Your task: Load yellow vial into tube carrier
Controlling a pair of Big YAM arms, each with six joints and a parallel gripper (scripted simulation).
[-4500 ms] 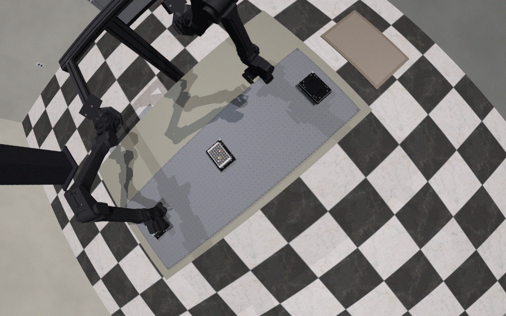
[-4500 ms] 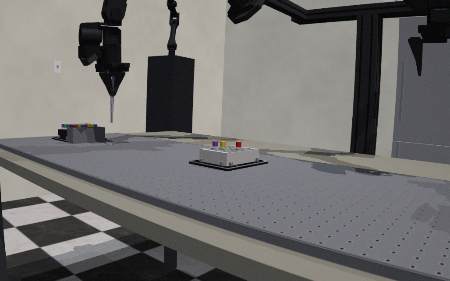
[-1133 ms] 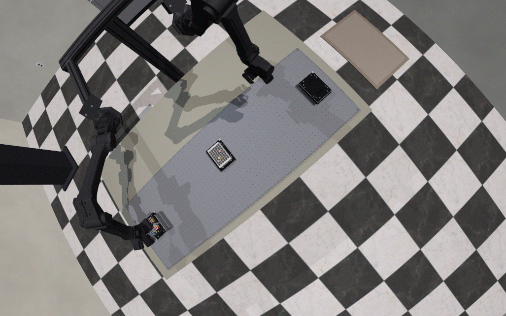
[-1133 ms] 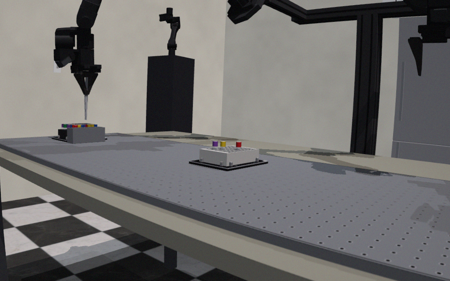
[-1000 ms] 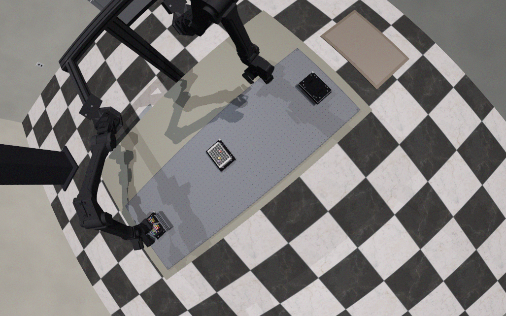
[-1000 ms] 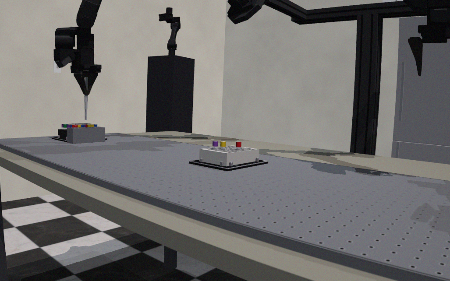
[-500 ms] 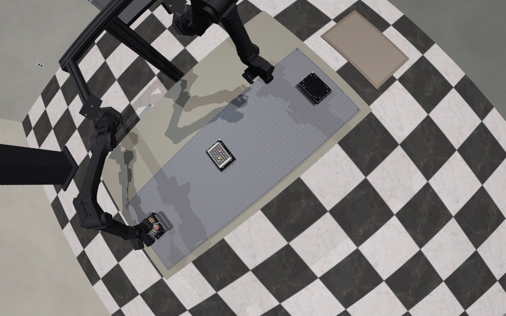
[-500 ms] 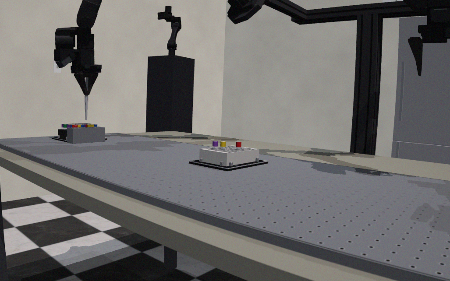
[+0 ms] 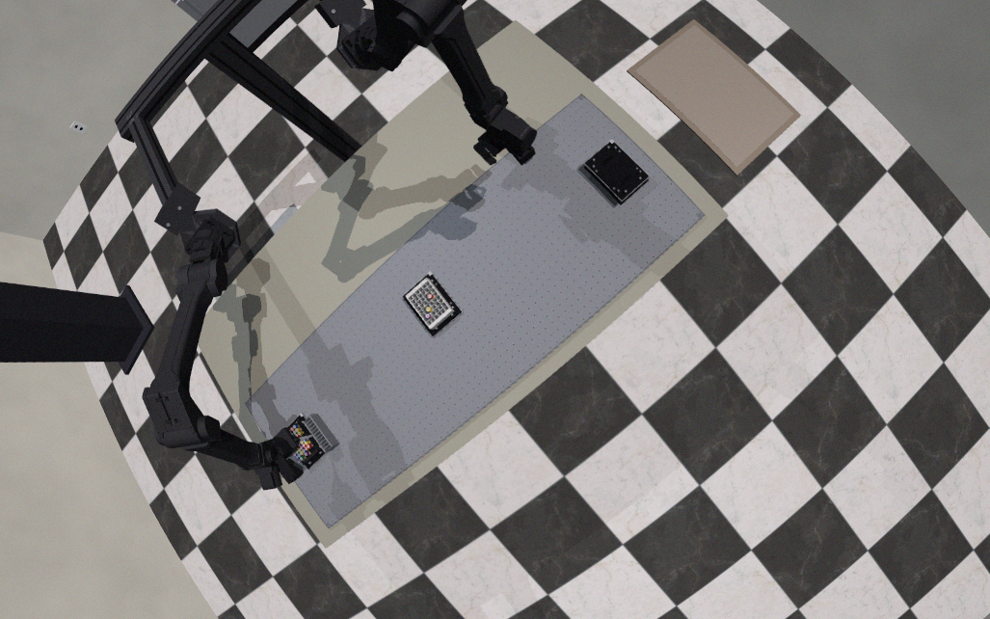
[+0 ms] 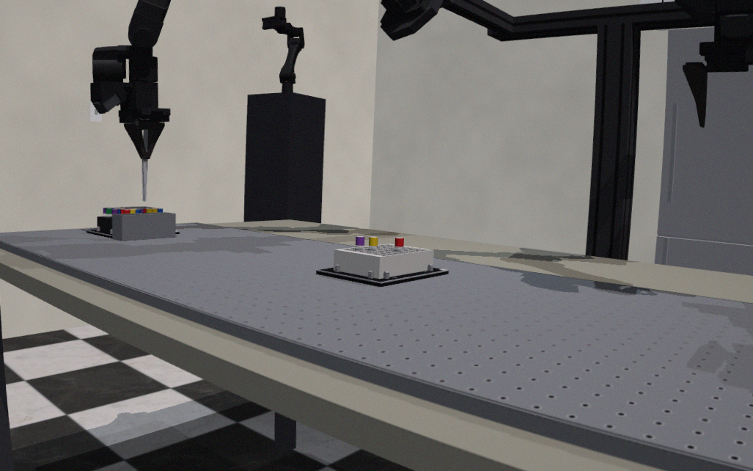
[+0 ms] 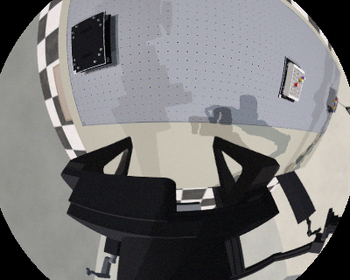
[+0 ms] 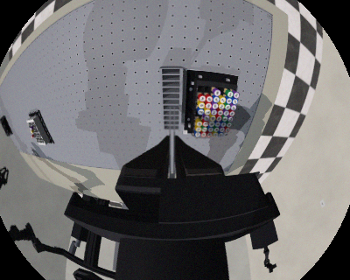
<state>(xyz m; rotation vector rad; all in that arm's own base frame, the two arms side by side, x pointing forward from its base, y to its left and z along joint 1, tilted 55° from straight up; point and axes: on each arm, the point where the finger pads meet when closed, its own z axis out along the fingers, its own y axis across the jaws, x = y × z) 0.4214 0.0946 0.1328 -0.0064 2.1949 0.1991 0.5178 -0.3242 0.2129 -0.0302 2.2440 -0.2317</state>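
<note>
Right now the grey holder H1 is 15 cm below my right hand. Also, from my right hand: white tube carrier TC (1 cm ahead, 57 cm to the left, 15 cm below).
</note>
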